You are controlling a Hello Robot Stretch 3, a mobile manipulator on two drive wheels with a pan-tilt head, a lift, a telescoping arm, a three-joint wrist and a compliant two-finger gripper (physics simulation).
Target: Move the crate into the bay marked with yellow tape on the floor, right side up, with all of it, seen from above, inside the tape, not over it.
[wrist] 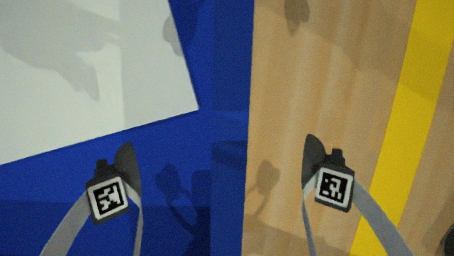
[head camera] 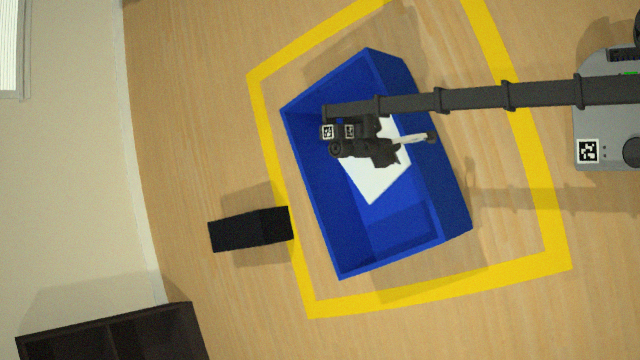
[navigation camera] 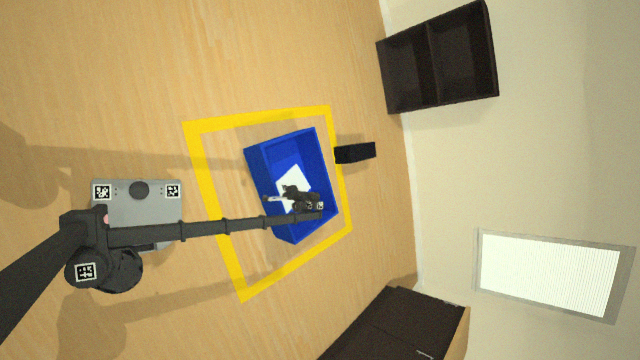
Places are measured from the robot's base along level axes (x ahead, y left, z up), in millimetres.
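Where they show: gripper, between the fingertips: (head camera: 416,147) (navigation camera: 272,192); robot's base, origin of its link: (head camera: 634,151) (navigation camera: 139,189).
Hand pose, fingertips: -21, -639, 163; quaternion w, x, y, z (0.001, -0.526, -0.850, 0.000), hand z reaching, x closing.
Note:
Things, the pixels of their top centre, and the offset from my fingertips, as dx, dy, dz. "spot": a spot on its surface instead.
- blue crate, centre of its top: (head camera: 353,167) (navigation camera: 304,184) +50, -183, +58
- yellow tape, a spot on its surface: (head camera: 530,145) spot: +0, +312, -162
- white flat piece, centre of its top: (head camera: 379,151) (navigation camera: 290,189) +6, -213, -130
- black block, centre of its top: (head camera: 233,233) (navigation camera: 363,151) +308, -839, -1
The blue crate (head camera: 437,175) (navigation camera: 260,167) (wrist: 230,130) stands right side up, its opening upward, turned a little within the yellow tape (head camera: 530,145) (navigation camera: 205,185) (wrist: 402,130). Floor shows between crate and tape on all sides in the navigation view. A white flat piece (head camera: 372,185) (navigation camera: 295,175) (wrist: 150,75) lies inside the crate. My gripper (head camera: 431,137) (navigation camera: 265,198) (wrist: 220,157) is open above the crate's wall on the robot's side. In the wrist view one finger shows over the crate's inside, the other over the floor outside, both apart from the wall.
A black block (head camera: 250,230) (navigation camera: 355,152) stands at the tape's far side, towards the wall. A dark two-compartment shelf (head camera: 107,325) (navigation camera: 431,55) and a dark cabinet (navigation camera: 395,320) stand by the wall. My arm (head camera: 475,100) (navigation camera: 245,222) crosses over the tape and the crate.

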